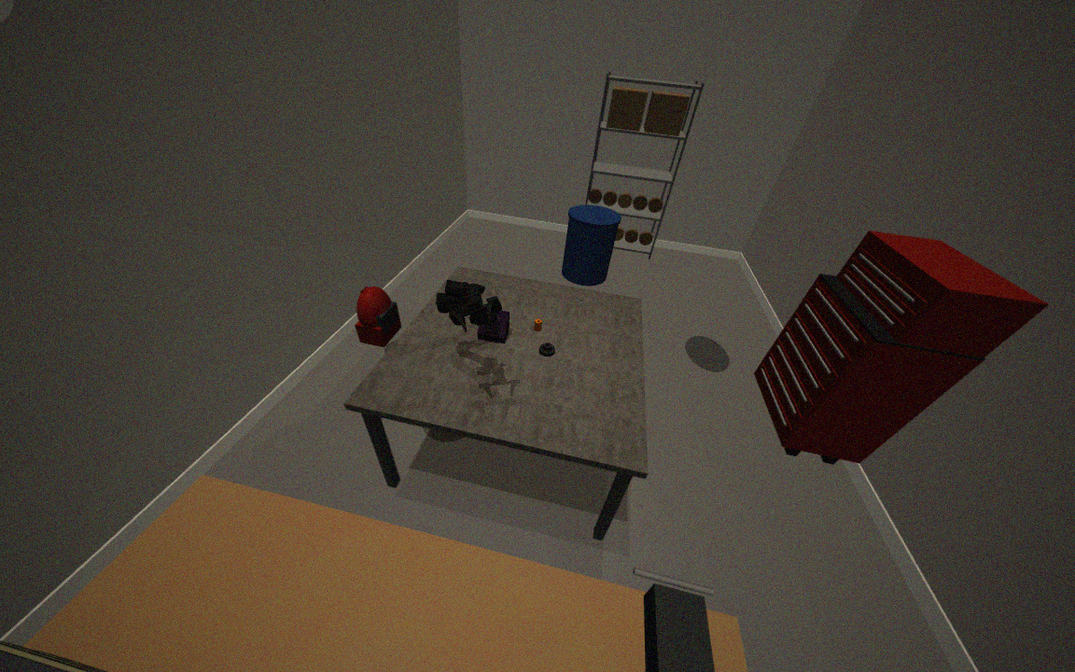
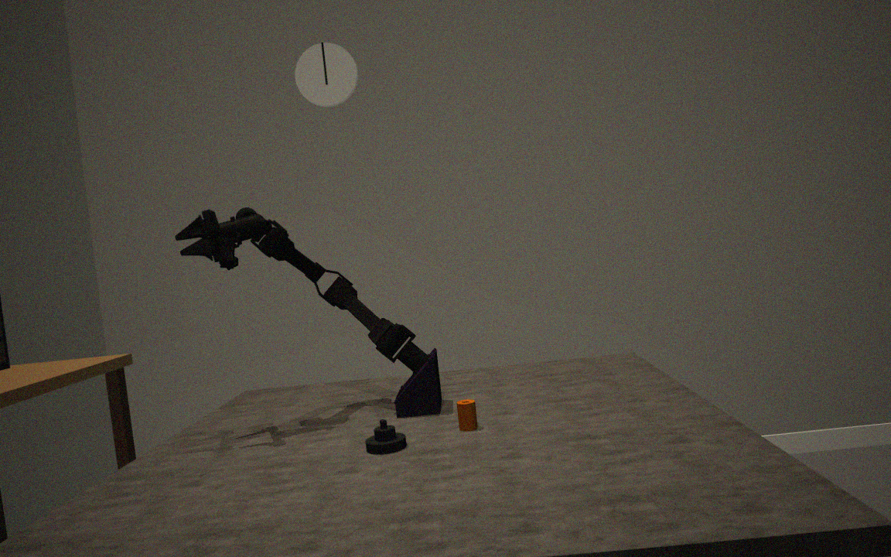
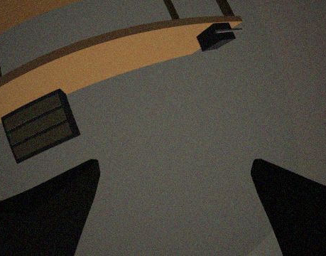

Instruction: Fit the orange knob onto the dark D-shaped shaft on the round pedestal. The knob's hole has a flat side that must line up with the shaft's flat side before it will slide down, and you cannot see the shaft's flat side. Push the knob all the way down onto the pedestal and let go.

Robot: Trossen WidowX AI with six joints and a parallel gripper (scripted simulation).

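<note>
The orange knob lies 63 cm to the left of my gripper tip, 45 cm below it and 21 cm ahead of it. From my gripper tip the other things lie so: dark round pedestal 45 cm to the left, 45 cm below, 27 cm ahead.
</note>
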